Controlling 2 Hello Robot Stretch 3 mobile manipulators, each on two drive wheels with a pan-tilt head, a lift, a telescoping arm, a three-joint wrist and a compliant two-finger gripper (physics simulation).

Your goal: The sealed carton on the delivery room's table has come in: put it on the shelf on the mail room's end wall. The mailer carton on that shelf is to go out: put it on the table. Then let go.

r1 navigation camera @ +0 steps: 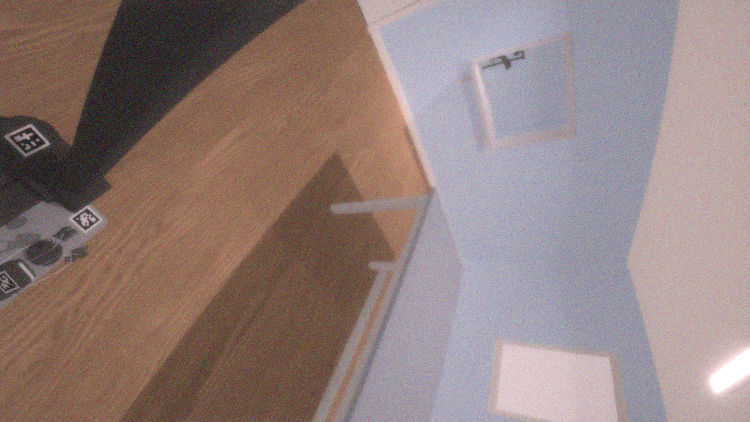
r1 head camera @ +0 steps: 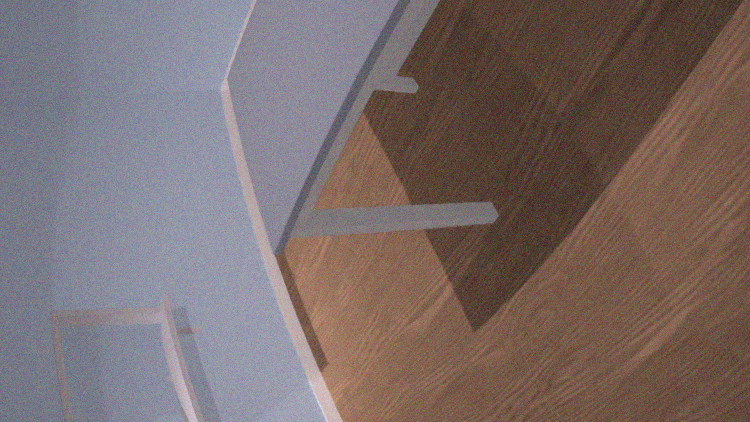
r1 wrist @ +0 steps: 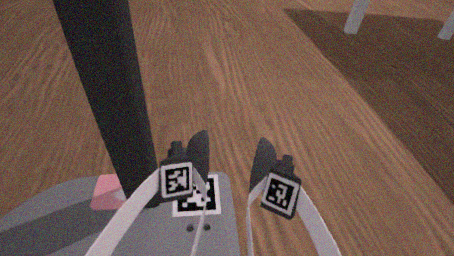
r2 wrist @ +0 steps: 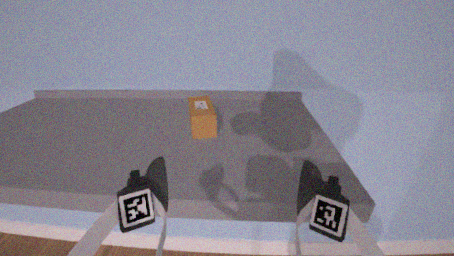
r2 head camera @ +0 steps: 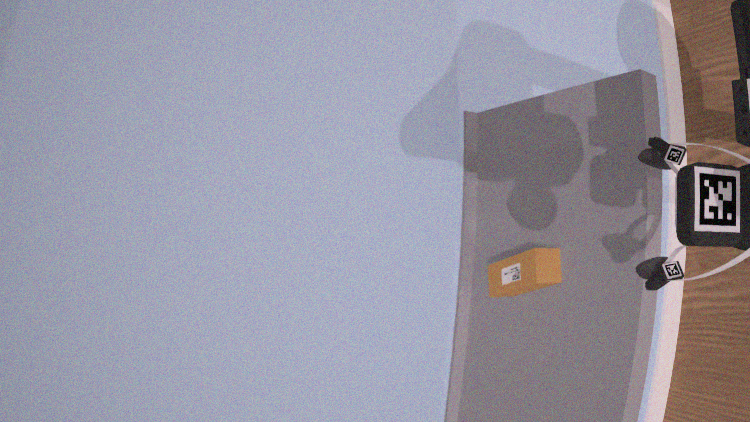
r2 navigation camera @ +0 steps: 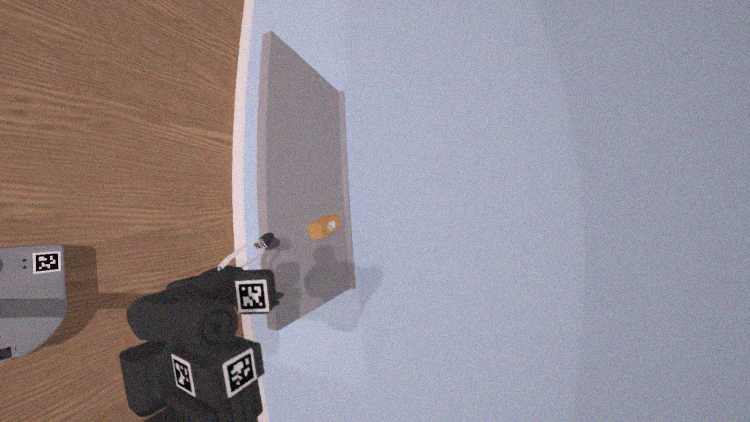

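The mailer carton [r2 head camera: 548,265] [r2 navigation camera: 317,229] [r2 wrist: 204,126], orange-brown with a white label, lies on the grey wall shelf [r2 head camera: 550,341] [r2 navigation camera: 304,131] [r2 wrist: 100,150], nearer its back edge. The r2 gripper [r2 head camera: 648,212] [r2 wrist: 233,170] is open and empty, with its fingertips at the shelf's front edge, short of the carton and offset to one side of it. The pale table [r1 head camera: 304,104] [r1 navigation camera: 414,314] shows in part in r1's head and navigation views. The sealed carton does not show in these views. The r1 gripper [r1 wrist: 231,142] is open and empty, low over r1's own base, away from the table.
Table legs [r1 head camera: 398,217] [r1 navigation camera: 377,204] stand on the wooden floor. A wall frame [r1 head camera: 110,315] [r1 navigation camera: 487,110] and a white panel [r1 navigation camera: 555,383] hang near the table. r1's black mast [r1 wrist: 107,90] stands beside its gripper. r2's base [r2 navigation camera: 31,283] is on the floor before the shelf. Shadows fall on the shelf.
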